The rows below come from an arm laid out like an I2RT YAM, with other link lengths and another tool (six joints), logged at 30 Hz.
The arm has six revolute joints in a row. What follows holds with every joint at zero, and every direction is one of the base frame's.
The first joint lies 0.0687 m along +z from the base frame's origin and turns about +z.
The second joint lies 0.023 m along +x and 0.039 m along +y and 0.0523 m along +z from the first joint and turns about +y.
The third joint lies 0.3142 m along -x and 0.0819 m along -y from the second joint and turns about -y.
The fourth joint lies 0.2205 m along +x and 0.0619 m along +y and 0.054 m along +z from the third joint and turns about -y.
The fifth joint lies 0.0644 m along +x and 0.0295 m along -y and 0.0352 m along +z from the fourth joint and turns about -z.
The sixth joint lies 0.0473 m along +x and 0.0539 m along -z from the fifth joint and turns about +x.
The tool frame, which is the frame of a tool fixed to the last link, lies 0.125 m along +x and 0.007 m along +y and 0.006 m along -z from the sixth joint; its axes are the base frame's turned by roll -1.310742, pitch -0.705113 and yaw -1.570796 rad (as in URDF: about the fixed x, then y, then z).
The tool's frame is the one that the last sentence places.
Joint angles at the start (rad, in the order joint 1, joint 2, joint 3, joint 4, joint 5, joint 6):
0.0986, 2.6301, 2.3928, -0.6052, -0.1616, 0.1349
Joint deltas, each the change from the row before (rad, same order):
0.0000, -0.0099, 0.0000, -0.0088, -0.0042, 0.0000
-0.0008, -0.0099, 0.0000, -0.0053, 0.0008, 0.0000
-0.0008, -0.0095, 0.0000, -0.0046, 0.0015, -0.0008
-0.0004, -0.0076, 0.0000, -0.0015, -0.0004, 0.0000
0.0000, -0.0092, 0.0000, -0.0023, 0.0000, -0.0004
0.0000, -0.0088, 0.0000, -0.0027, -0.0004, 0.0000
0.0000, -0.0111, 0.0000, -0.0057, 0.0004, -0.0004
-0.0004, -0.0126, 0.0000, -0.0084, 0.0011, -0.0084
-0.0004, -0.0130, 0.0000, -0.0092, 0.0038, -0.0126
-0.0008, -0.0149, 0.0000, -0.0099, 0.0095, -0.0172
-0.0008, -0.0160, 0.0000, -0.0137, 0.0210, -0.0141
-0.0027, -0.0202, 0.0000, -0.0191, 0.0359, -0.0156
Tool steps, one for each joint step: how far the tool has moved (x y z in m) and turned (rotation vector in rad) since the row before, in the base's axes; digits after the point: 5 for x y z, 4 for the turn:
-0.00151, 0.00056, 0.00522, 0.0032, -0.0008, 0.0028
-0.00062, -0.00073, 0.00555, -0.0001, -0.0046, -0.0013
-0.00053, -0.00084, 0.00536, -0.0011, -0.0052, -0.0012
-0.00013, -0.00021, 0.00463, 0.0009, -0.0060, -0.0001
-0.00032, -0.00003, 0.00552, 0.0004, -0.0070, 0.0003
-0.00046, 0.00002, 0.00521, 0.0009, -0.0060, 0.0003
-0.00103, -0.00017, 0.00621, 0.0000, -0.0055, 0.0000
-0.00157, -0.00064, 0.00668, -0.0060, -0.0062, 0.0048
-0.00171, -0.00114, 0.00670, -0.0108, -0.0069, 0.0059
-0.00173, -0.00239, 0.00760, -0.0179, -0.0094, 0.0047
-0.00213, -0.00438, 0.00747, -0.0242, -0.0066, -0.0056
-0.00284, -0.00825, 0.00902, -0.0360, -0.0062, -0.0169

